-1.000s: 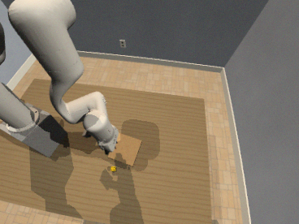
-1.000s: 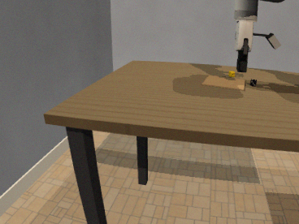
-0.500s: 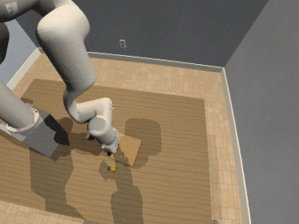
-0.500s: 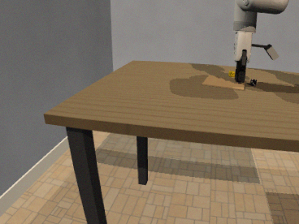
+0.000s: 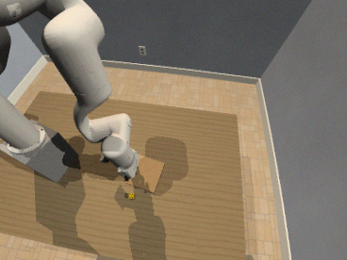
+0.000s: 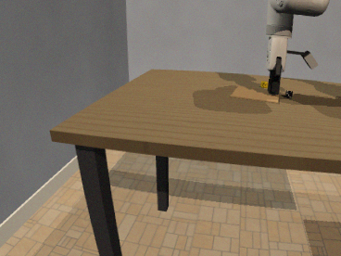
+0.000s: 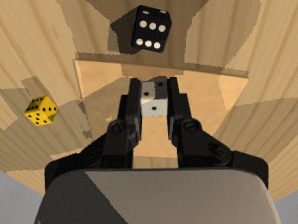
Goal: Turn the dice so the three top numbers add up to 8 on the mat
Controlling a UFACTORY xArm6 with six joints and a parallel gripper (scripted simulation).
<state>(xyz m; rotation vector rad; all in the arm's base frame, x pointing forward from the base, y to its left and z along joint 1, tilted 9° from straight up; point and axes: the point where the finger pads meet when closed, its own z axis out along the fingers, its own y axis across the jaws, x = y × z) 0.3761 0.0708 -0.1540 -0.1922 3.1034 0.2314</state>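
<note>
Right now my hand is 10 mm above the white die. Also, from my hand: black die: 50 mm behind, 10 mm to the right, 20 mm below; then tan mat: 50 mm ahead, 10 mm to the left, 30 mm below; then yellow die: 30 mm ahead, 110 mm to the right, 20 mm below.
</note>
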